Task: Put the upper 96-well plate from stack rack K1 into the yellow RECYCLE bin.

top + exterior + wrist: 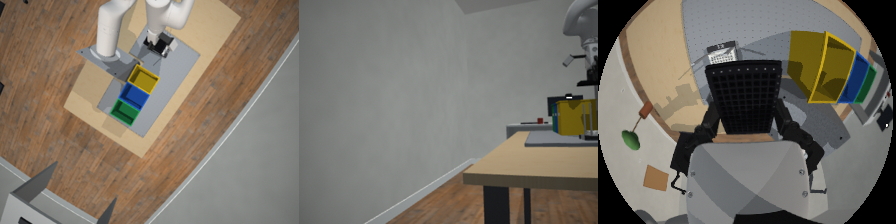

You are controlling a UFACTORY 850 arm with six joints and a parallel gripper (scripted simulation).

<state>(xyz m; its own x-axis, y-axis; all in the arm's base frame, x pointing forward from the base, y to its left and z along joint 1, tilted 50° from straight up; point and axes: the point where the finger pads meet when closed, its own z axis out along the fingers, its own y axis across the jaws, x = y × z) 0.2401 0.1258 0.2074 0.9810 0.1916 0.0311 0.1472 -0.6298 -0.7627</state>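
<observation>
The yellow bin is 21 cm to the right of my hand, 16 cm below it and 7 cm ahead of it. Also, from my hand: green bin (47 cm to the right, 16 cm below, 11 cm ahead); then blue bin (34 cm to the right, 16 cm below, 9 cm ahead); then black 96-well plate (1 cm below).
</observation>
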